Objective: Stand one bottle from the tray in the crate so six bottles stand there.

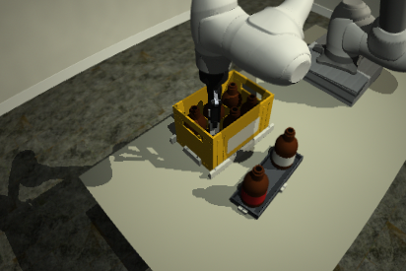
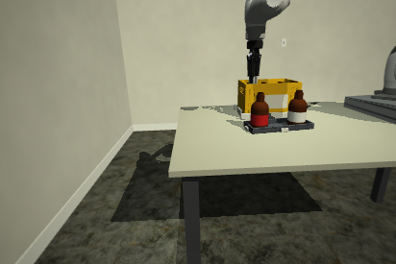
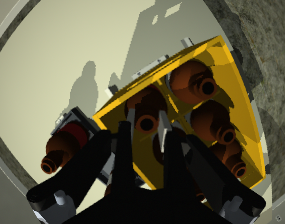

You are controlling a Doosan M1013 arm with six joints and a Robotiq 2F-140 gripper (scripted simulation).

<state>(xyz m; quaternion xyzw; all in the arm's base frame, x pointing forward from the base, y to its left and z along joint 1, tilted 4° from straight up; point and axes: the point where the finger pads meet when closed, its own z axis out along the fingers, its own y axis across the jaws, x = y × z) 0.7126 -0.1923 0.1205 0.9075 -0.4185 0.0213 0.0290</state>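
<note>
Now: the yellow crate 10 cm behind my hand, 2 cm to the right of it and 9 cm below it. From my hand the other things lie so: tray (2 cm behind, 20 cm to the left, 16 cm below).
</note>
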